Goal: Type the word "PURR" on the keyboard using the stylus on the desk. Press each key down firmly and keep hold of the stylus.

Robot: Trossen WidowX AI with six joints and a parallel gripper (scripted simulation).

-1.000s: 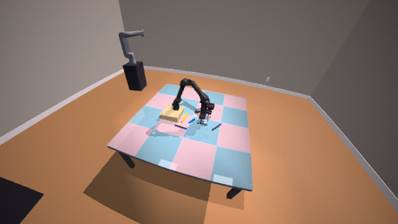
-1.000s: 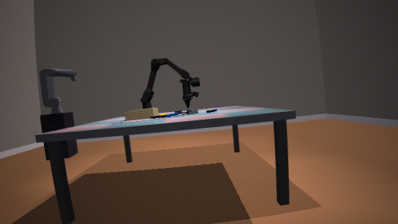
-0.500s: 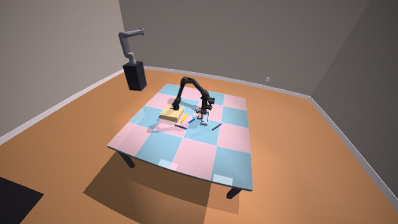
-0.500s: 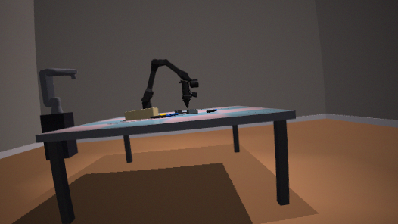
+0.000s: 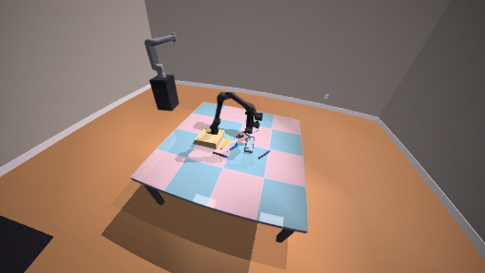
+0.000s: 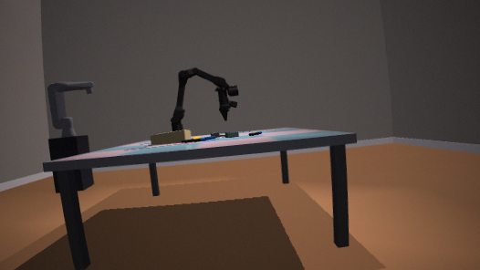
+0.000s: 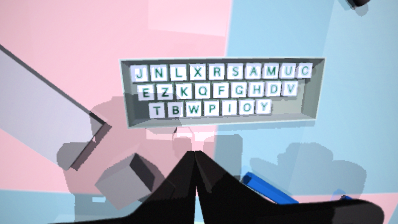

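The blue stylus lies 140 mm behind my gripper tip, 130 mm to the right of it and 100 mm below it. Also, from my gripper tip: yellow pen: 210 mm behind, 90 mm below, 60 mm to the right.
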